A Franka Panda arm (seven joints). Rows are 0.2 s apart.
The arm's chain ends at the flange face. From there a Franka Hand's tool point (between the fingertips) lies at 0.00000 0.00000 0.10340 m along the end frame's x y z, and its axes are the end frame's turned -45 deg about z.
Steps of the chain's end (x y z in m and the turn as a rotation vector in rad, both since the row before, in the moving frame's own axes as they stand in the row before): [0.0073 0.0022 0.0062 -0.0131 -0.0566 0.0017]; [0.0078 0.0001 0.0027 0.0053 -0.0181 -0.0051]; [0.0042 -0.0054 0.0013 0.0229 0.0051 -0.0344]
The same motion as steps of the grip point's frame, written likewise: [-0.0015 0.0035 0.0060 0.0308 -0.0493 0.0017]; [0.0045 0.0039 0.0027 0.0165 -0.0091 -0.0051]; [0.0088 -0.0022 0.0013 0.0126 0.0198 -0.0344]
